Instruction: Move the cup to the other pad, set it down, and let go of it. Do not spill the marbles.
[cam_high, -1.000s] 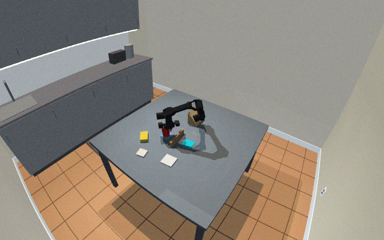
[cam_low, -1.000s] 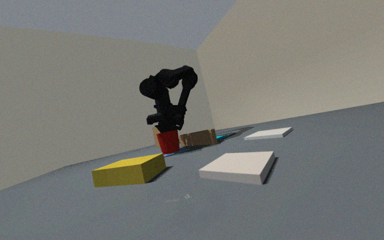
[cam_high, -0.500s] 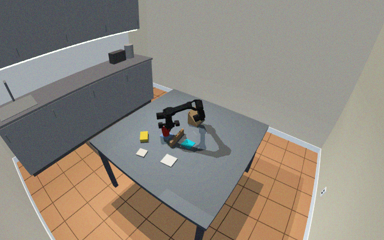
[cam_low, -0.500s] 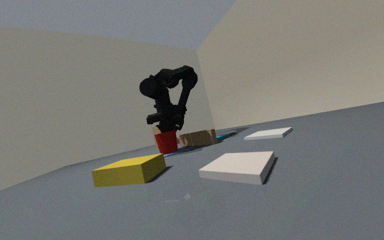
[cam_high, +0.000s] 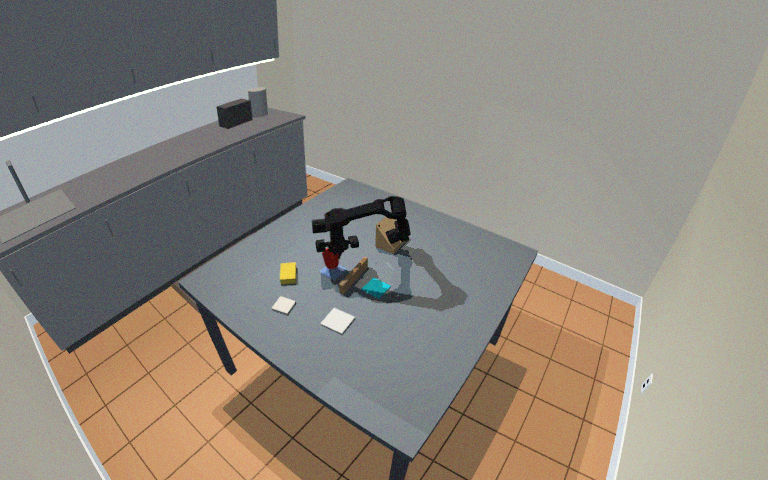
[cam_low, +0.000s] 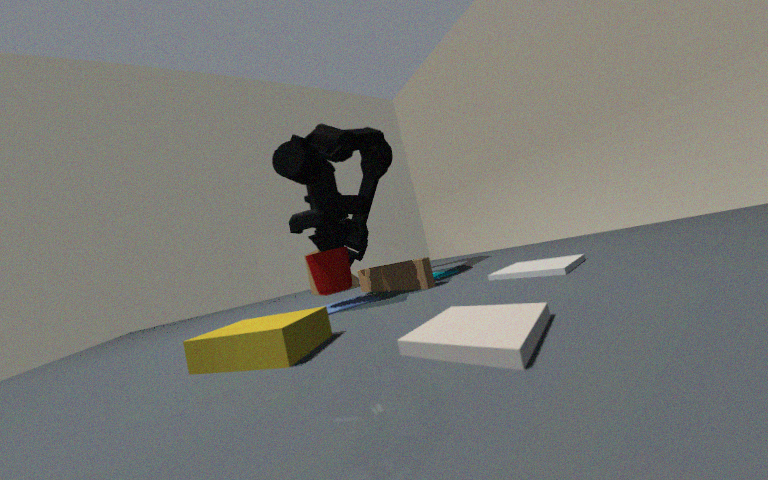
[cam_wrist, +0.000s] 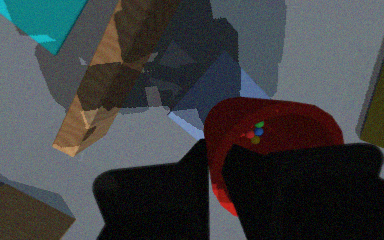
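My gripper tip is 30 mm past the teal pad, 210 mm to the right of it and 70 mm above it. Round my gripper tip: wooden bar: 100 mm to the left, 50 mm below; red cup: 20 mm ahead, 20 mm to the right; light blue pad: 20 mm ahead, 10 mm to the right, 70 mm below.
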